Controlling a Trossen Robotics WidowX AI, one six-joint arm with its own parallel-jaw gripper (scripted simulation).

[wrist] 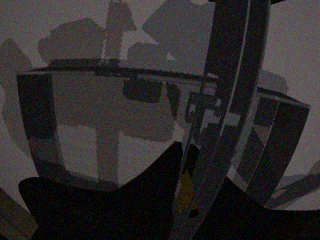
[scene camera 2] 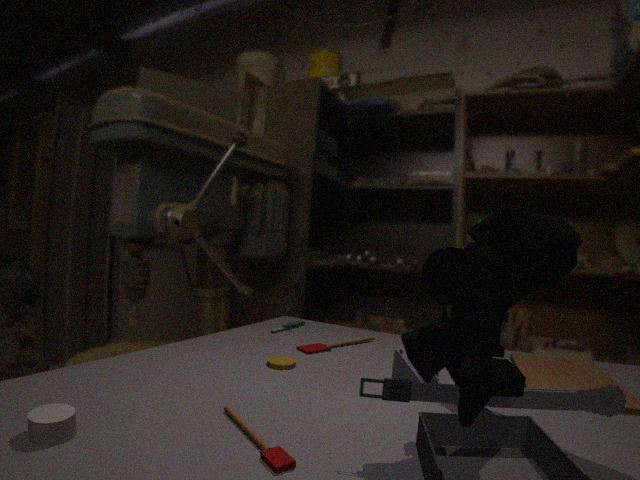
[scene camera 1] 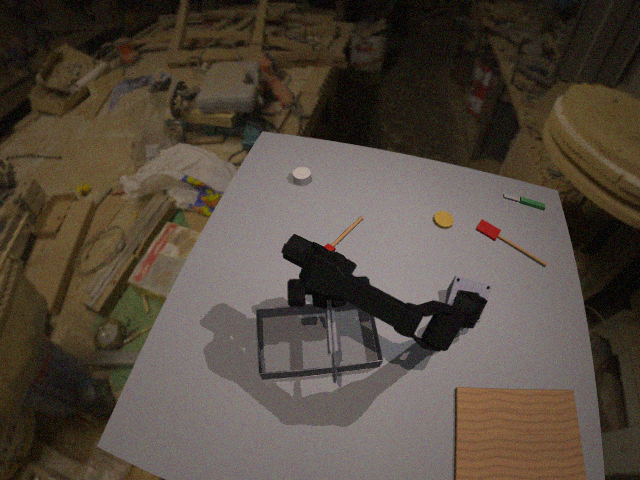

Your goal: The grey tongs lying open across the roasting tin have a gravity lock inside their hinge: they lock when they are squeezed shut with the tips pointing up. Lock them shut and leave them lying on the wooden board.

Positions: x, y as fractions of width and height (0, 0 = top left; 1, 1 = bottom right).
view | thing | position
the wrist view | my gripper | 0.57, 0.62
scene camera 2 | my gripper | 0.73, 0.89
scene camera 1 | grey roasting tin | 0.46, 0.71
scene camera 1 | wooden board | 0.77, 0.89
